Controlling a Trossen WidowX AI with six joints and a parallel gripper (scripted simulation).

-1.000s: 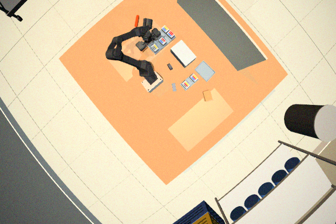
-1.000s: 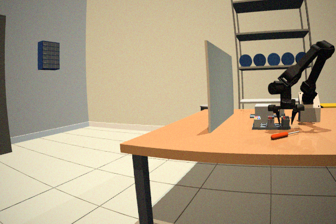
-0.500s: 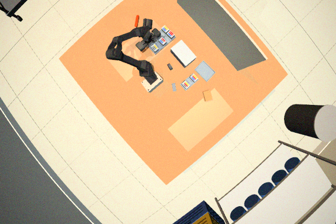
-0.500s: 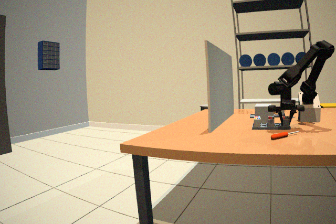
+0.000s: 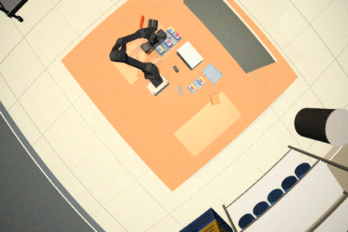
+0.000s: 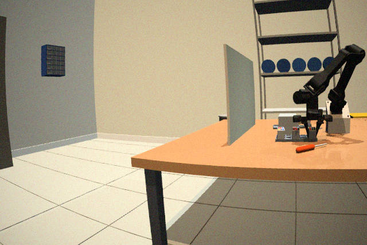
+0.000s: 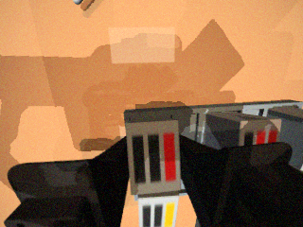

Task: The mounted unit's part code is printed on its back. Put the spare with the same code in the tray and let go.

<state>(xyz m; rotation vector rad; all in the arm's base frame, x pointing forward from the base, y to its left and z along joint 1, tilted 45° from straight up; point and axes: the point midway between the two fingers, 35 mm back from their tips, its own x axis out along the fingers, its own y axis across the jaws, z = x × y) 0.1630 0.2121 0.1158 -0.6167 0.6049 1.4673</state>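
The flat grey tray is 170 mm ahead of my gripper tip, 420 mm to the right of it and 10 mm below it. Round my gripper tip: tall grey panel (370 mm ahead, 240 mm to the right, 210 mm above); then dark cylinder (10 mm behind, 230 mm to the right, 10 mm above); then mounted unit (120 mm ahead, 220 mm to the right, 30 mm above).
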